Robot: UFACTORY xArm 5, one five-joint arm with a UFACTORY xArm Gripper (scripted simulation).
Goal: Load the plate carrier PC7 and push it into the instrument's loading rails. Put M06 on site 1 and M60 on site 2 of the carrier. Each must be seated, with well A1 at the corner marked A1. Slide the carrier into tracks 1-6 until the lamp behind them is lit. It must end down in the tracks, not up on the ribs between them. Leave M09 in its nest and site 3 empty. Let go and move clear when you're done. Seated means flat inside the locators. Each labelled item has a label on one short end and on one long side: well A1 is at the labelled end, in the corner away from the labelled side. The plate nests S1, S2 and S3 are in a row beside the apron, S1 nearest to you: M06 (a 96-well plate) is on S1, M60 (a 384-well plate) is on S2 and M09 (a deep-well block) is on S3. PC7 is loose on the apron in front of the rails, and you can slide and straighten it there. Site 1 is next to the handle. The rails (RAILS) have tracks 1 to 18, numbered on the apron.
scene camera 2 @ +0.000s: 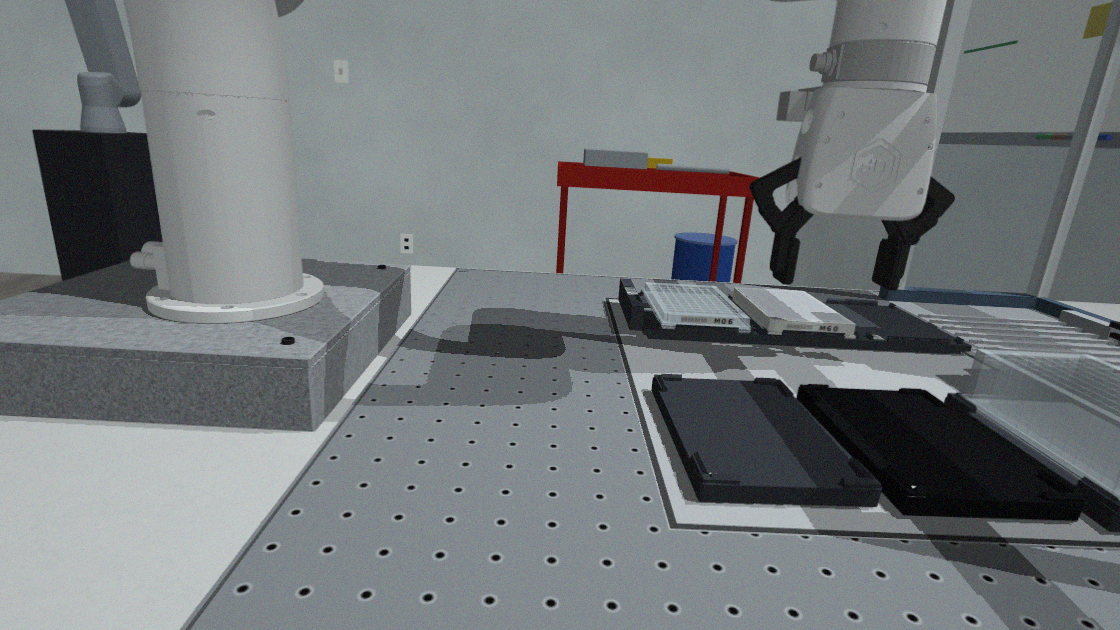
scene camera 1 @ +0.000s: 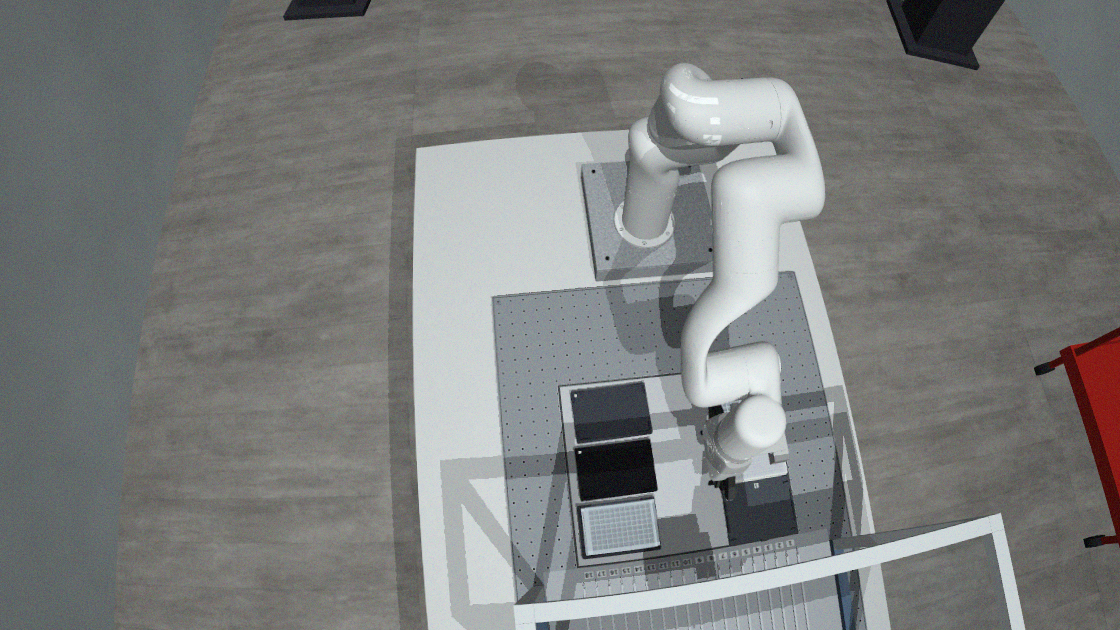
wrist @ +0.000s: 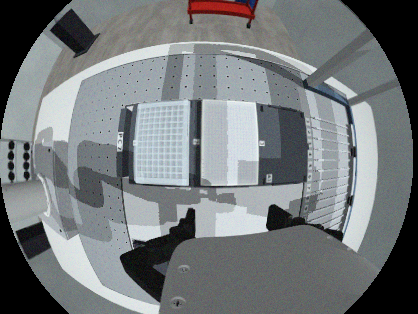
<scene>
my gripper: scene camera 2; scene camera 1; wrist 233,219
dark carrier PC7: scene camera 2; scene camera 1 764,508; wrist
same spot on dark carrier PC7: (wrist: 282,140) = (scene camera 2: 870,319)
same spot on my gripper: (scene camera 1: 727,487) = (scene camera 2: 933,187)
</scene>
